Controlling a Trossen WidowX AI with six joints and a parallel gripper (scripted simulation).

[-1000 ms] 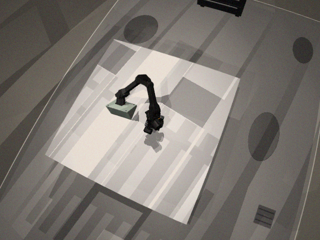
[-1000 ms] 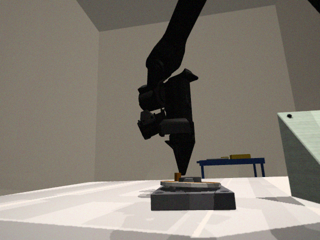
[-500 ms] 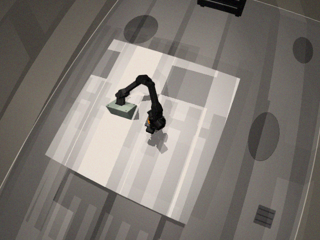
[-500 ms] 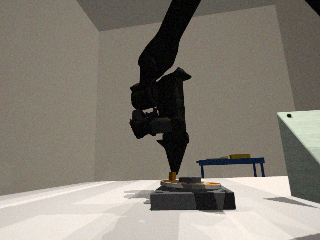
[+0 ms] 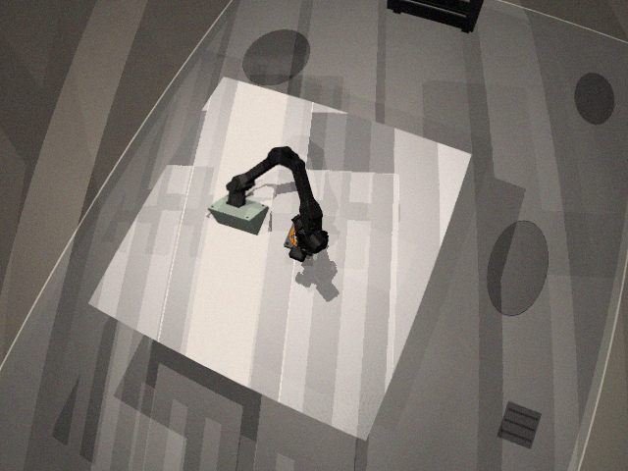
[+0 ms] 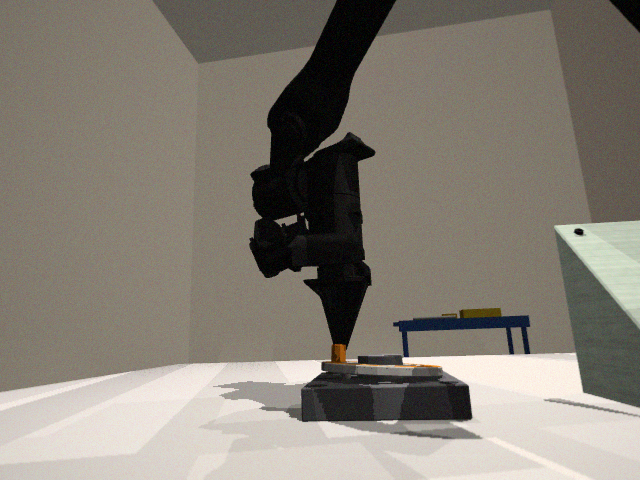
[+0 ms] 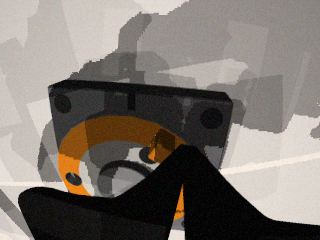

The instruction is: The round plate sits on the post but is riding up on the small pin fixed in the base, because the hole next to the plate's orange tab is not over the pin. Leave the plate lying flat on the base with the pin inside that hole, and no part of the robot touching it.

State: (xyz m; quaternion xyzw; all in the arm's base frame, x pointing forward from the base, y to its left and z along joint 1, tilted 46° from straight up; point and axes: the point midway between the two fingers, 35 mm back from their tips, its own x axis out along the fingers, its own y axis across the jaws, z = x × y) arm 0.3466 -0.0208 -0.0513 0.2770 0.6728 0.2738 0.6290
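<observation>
My gripper tip is now 20 mm past the round plate, 30 mm to the right of it and 10 mm above it. From my gripper tip the other things lie so: dark square base 40 mm behind, 40 mm to the left, 20 mm below.
</observation>
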